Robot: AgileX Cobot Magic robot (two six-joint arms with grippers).
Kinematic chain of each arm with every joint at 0, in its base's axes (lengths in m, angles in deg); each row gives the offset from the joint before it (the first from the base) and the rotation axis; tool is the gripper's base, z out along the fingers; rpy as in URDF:
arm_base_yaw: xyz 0 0 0.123 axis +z
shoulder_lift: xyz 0 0 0 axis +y
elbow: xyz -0.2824 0 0.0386 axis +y
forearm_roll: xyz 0.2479 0 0.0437 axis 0.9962 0 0.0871
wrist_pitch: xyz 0 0 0 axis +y
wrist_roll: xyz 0.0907 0 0.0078 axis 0.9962 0 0.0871
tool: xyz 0 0 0 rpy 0 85 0
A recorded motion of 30 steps. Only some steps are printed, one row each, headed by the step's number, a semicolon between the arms.
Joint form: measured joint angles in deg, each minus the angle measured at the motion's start. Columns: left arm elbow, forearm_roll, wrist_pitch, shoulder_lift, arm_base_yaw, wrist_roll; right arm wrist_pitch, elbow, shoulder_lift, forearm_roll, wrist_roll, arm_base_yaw.
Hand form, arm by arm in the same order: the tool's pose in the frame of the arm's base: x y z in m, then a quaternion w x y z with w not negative. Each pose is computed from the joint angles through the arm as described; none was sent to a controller.
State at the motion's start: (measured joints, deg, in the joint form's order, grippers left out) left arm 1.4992 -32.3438 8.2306 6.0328 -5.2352 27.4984; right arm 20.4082 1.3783 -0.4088 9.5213 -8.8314 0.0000
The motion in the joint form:
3: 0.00 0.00 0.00 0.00 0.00 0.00; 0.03 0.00 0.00 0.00 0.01 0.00
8: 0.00 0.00 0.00 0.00 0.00 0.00; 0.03 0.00 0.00 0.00 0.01 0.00
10: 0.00 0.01 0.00 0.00 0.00 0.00; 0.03 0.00 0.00 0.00 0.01 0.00
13: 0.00 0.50 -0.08 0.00 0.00 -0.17; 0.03 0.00 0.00 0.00 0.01 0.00
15: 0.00 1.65 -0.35 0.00 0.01 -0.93; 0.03 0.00 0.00 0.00 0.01 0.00
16: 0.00 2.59 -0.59 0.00 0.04 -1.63; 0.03 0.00 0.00 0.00 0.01 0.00
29: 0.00 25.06 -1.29 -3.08 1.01 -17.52; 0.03 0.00 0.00 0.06 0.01 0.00
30: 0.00 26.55 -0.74 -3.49 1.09 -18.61; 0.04 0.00 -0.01 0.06 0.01 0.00
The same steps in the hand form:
3: 0.0633 -0.0129 0.1868 0.64079 0.02913 0.76251 -0.08436; 0.0532 0.0053 0.1737 0.60050 -0.01659 0.79910 0.02368
8: 0.0633 -0.0129 0.1868 0.64079 0.02913 0.76251 -0.08436; 0.0532 0.0053 0.1737 0.60050 -0.01659 0.79910 0.02368
10: 0.0633 -0.0129 0.1868 0.64079 0.02919 0.76252 -0.08430; 0.0532 0.0053 0.1737 0.60050 -0.01659 0.79910 0.02368
13: 0.0633 -0.0127 0.1868 0.64130 0.03071 0.76229 -0.08189; 0.0532 0.0053 0.1737 0.60050 -0.01659 0.79910 0.02368
15: 0.0634 -0.0123 0.1871 0.64276 0.03156 0.76143 -0.07800; 0.0532 0.0053 0.1737 0.60050 -0.01659 0.79910 0.02368
16: 0.0635 -0.0119 0.1873 0.64406 0.03155 0.76063 -0.07511; 0.0532 0.0053 0.1737 0.60050 -0.01659 0.79910 0.02368
29: 0.0607 -0.0059 0.1902 0.66679 0.05041 0.74340 -0.01431; 0.0532 0.0053 0.1737 0.60051 -0.01630 0.79909 0.02412
30: 0.0601 -0.0056 0.1898 0.66583 0.05179 0.74422 -0.01073; 0.0532 0.0053 0.1737 0.60051 -0.01631 0.79909 0.02413

